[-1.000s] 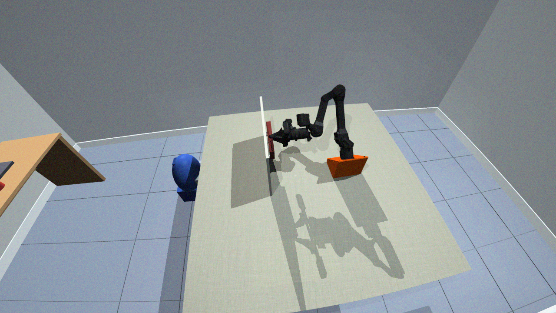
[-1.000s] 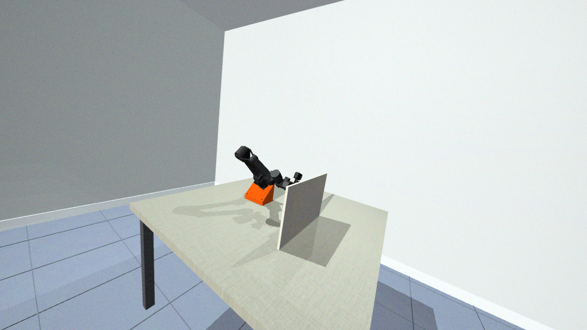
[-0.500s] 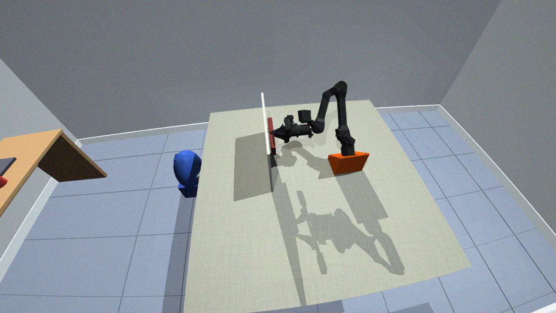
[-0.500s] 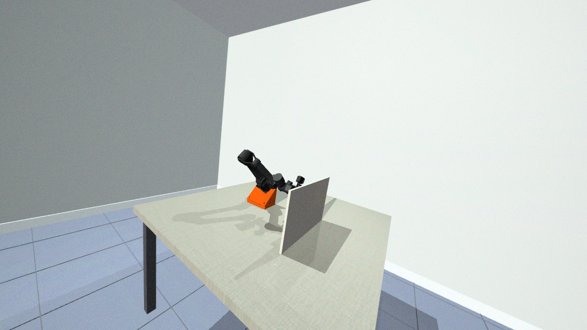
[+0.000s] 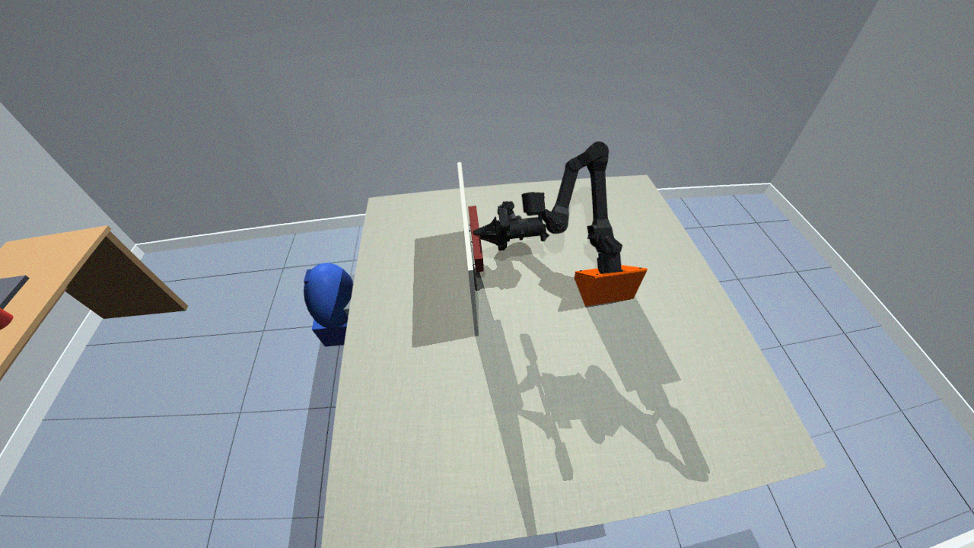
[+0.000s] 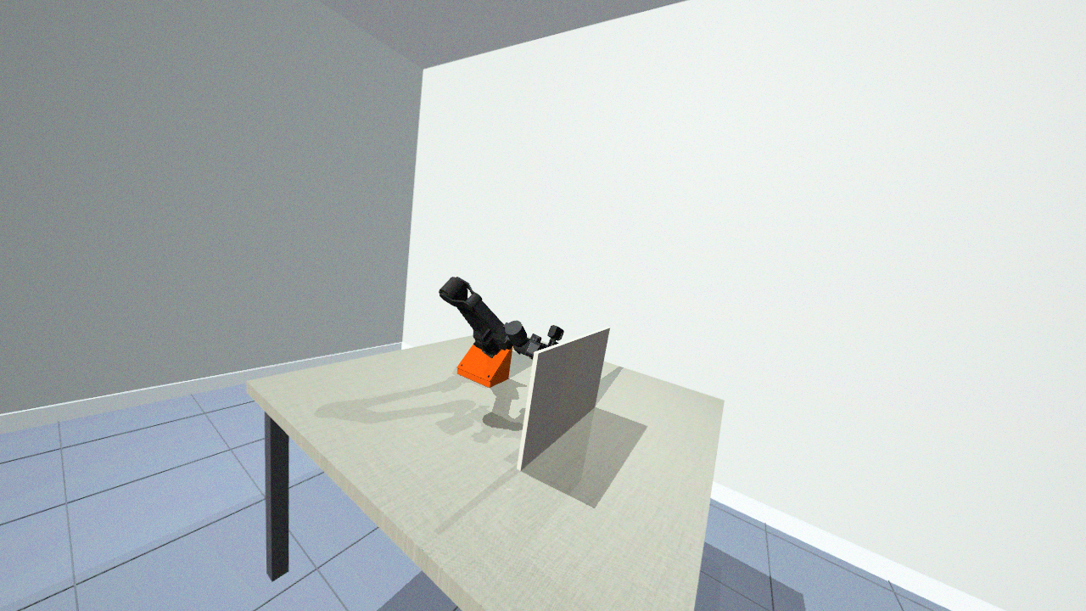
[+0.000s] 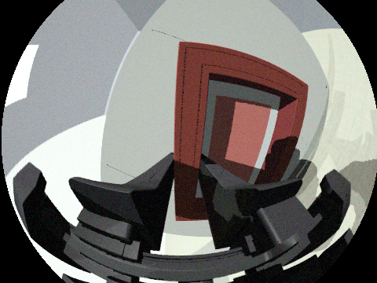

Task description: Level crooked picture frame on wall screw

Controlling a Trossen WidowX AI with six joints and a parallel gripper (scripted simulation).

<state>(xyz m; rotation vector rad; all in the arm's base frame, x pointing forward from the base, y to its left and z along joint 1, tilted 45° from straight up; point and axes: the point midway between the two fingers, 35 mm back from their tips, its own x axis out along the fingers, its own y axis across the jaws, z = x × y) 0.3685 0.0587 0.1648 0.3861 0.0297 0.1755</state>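
The dark red picture frame is 50 mm below my gripper tip and 20 mm to the right of it. The rest, counted from my gripper tip: white wall panel (60 mm below, 20 mm ahead, 10 mm to the right).
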